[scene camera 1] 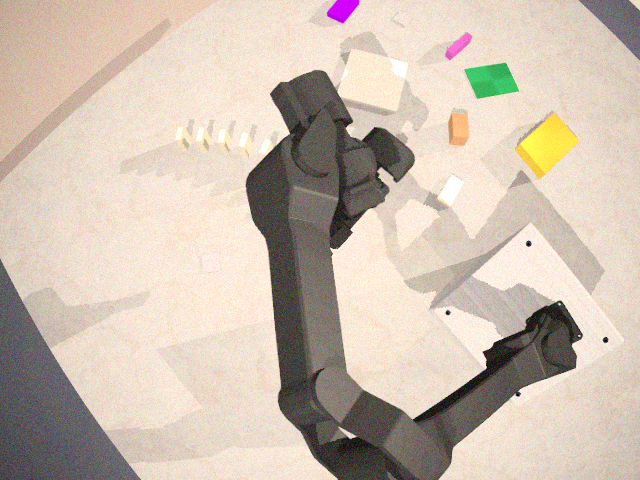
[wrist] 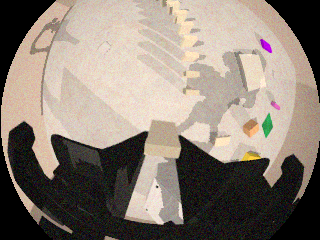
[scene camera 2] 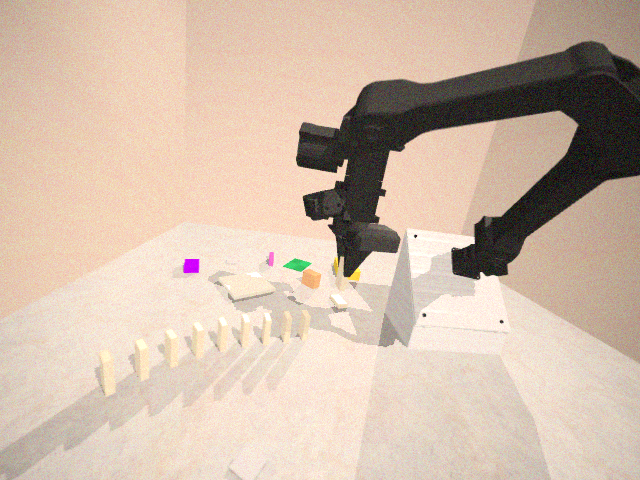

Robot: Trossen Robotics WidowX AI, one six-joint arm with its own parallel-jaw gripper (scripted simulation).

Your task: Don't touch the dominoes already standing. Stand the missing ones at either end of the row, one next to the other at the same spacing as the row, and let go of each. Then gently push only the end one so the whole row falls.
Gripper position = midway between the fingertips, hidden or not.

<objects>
My gripper shows in scene camera 1 point(344, 217), in the wrist view point(162, 137) and in scene camera 2 point(344, 273). A white slab shows in scene camera 1, in the wrist view point(253, 73) and in scene camera 2. One and the same spot on the white slab: point(scene camera 1: 371, 79) is point(scene camera 2: 246, 283).
</objects>
